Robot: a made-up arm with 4 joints.
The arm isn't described. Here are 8 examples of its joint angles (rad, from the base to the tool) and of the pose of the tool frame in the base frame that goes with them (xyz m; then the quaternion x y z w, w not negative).
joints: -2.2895 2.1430 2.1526 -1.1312
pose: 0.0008 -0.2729 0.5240 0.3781 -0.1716 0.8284 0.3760
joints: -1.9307 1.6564 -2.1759 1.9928
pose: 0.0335 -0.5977 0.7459 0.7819 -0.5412 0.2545 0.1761
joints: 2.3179 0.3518 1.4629 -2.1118
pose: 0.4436 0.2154 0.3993 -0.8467 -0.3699 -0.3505 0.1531
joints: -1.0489 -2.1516 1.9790 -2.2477
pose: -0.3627 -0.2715 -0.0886 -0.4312 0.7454 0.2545 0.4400
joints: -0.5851 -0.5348 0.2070 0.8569
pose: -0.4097 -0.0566 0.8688 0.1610 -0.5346 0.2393 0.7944
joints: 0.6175 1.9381 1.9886 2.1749
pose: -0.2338 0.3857 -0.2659 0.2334 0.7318 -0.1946 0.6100
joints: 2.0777 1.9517 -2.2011 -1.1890
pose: 0.0806 -0.2238 0.2479 0.3902 0.2296 -0.7685 0.4523
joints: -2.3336 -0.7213 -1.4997 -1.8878
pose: 0.1431 -0.4089 0.2697 0.1525 -0.0652 0.9068 0.3877
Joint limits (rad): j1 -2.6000..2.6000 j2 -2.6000..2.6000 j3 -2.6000..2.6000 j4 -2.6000..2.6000
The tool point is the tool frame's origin. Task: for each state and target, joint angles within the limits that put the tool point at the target. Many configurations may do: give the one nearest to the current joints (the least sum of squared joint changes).
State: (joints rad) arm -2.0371 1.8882 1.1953 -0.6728
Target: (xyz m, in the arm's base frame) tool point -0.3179 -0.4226 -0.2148
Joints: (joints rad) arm -1.2714 1.8991 0.9103 0.0108
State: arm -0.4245 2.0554 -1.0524 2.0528
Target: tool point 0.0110 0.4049 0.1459
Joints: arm -1.0856 2.6000 -0.4793 2.5975
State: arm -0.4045 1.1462 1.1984 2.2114
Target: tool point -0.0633 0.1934 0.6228
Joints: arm -0.8110 0.6713 0.8379 2.5306
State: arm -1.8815 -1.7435 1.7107 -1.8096
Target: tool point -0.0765 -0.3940 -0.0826
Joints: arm -1.8416 -1.6213 1.5722 -1.8483
